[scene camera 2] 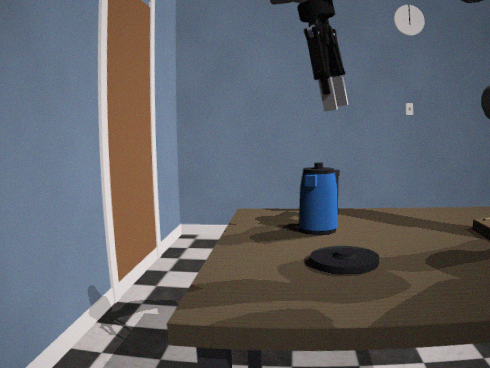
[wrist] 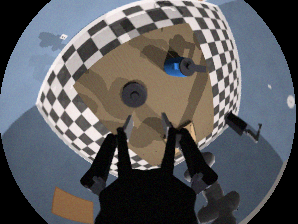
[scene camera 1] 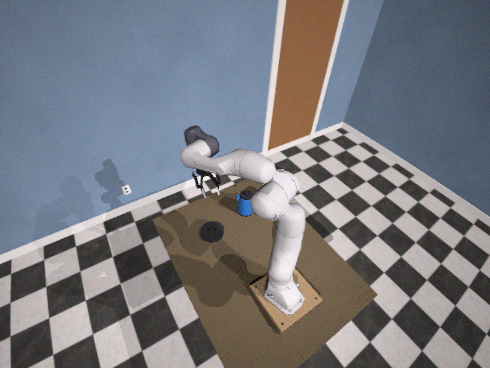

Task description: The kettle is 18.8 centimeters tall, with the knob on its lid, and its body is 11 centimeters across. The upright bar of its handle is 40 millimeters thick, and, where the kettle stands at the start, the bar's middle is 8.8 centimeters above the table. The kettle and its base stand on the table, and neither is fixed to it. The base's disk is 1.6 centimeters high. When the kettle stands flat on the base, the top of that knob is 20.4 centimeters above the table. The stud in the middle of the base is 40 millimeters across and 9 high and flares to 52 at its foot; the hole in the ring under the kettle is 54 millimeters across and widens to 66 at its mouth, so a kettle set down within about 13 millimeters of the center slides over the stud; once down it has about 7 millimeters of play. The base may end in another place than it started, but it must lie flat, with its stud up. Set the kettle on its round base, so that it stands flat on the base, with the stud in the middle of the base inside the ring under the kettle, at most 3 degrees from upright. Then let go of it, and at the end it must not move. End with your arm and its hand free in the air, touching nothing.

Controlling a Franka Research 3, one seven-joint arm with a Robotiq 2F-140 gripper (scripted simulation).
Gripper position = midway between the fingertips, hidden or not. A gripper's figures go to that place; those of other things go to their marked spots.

The gripper (scene camera 2: 336, 107): 0.89 m from the lens. A blue kettle (scene camera 2: 318, 211): 1.11 m from the lens. A round black base (scene camera 2: 348, 259): 0.88 m from the lens. The marked spots on the blue kettle and the round black base are 0.27 m apart.
